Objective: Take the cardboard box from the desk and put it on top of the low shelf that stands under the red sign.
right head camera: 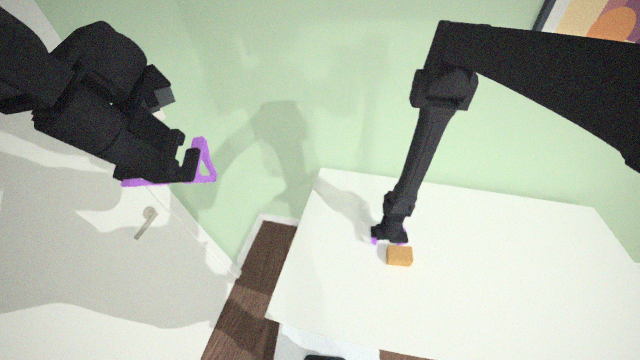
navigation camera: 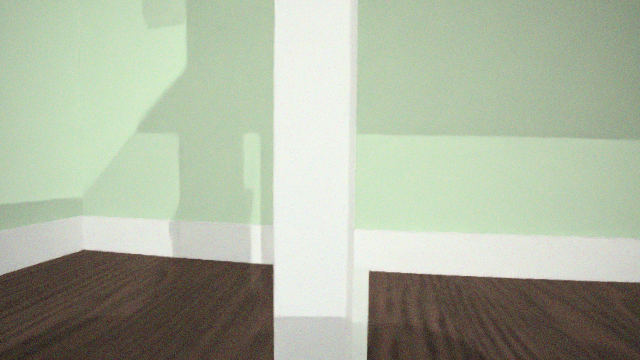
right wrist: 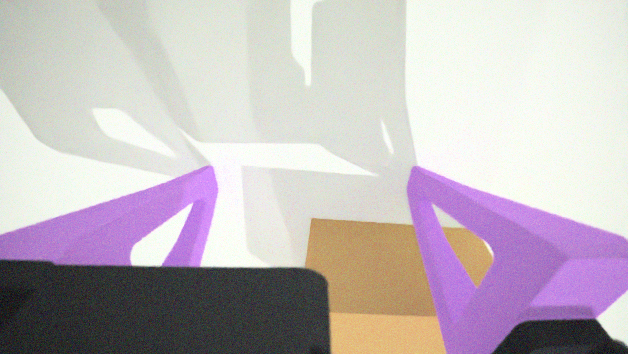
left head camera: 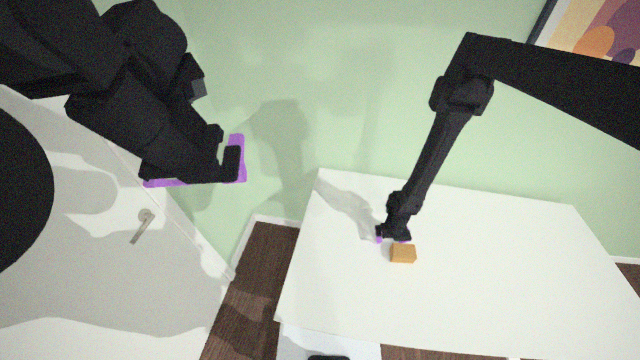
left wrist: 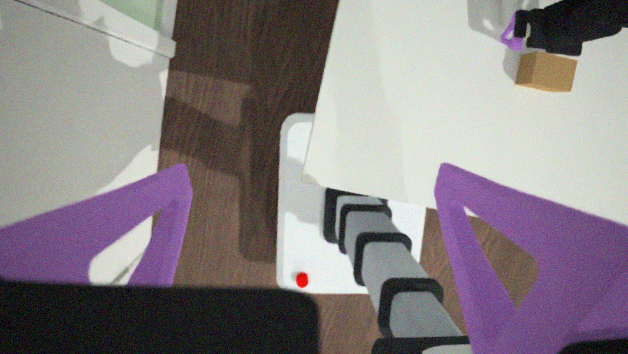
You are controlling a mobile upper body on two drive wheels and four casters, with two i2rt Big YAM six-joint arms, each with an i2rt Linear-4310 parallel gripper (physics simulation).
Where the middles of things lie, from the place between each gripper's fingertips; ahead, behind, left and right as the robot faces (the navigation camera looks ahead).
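Scene:
Cardboard box (right wrist: pixel 378 288), measured from my right hand: 4 cm to the right of it, 6 cm behind it, 2 cm above it.
My left gripper is in sight, measured from the cardboard box: 48 cm to the left of it, 12 cm short of it, 52 cm above it.

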